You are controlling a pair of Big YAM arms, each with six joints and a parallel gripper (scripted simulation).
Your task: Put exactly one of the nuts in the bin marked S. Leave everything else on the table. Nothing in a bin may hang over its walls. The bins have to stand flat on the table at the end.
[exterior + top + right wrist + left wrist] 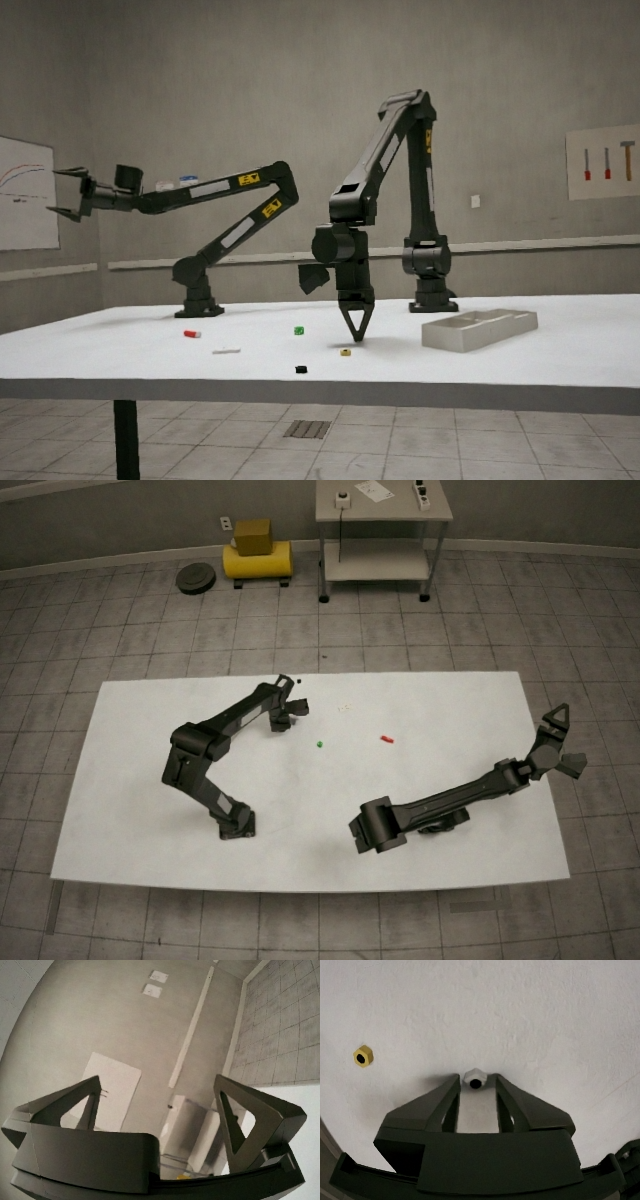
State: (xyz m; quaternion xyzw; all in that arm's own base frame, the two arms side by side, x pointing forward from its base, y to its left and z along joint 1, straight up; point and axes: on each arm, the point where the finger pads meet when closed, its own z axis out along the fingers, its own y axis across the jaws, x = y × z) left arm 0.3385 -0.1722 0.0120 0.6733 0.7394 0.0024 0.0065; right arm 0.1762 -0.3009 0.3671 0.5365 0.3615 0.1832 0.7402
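Now: left hand 1 cm above the grey nut. From my left hand the other things lie so: black nut: 20 cm ahead, 6 cm to the right, 1 cm below; then yellow nut: 10 cm ahead, 1 cm to the right, 1 cm below; then green cube: 14 cm to the right, 7 cm behind.
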